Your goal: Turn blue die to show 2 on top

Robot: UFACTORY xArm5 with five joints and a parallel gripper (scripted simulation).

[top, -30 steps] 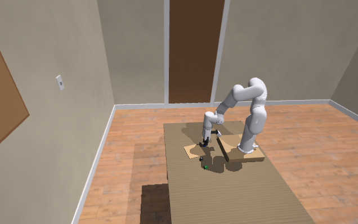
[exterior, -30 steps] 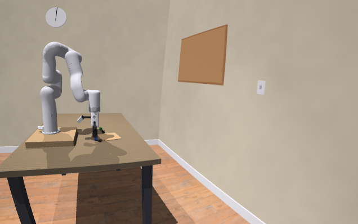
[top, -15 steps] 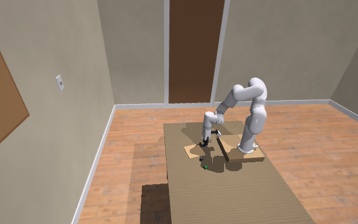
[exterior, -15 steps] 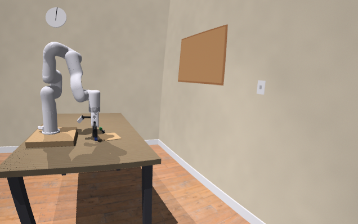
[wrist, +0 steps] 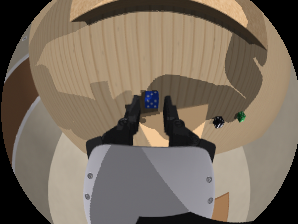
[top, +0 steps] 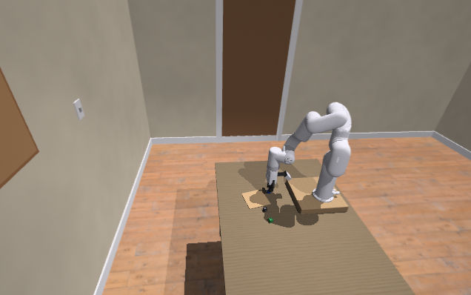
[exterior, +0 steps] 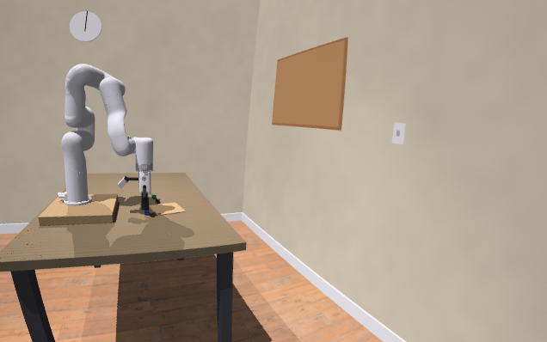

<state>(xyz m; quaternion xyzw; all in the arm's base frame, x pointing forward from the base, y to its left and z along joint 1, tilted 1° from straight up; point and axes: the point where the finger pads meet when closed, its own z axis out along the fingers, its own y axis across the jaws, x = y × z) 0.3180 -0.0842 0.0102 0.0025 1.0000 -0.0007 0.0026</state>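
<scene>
Now: hand 1 cm short of the blue die and 4 cm above it. Also, from my hand: green die (4 cm ahead, 24 cm to the left, 4 cm below); then black die (6 cm ahead, 16 cm to the left, 4 cm below); then tan mat (10 cm ahead, 5 cm to the left, 4 cm below).
</scene>
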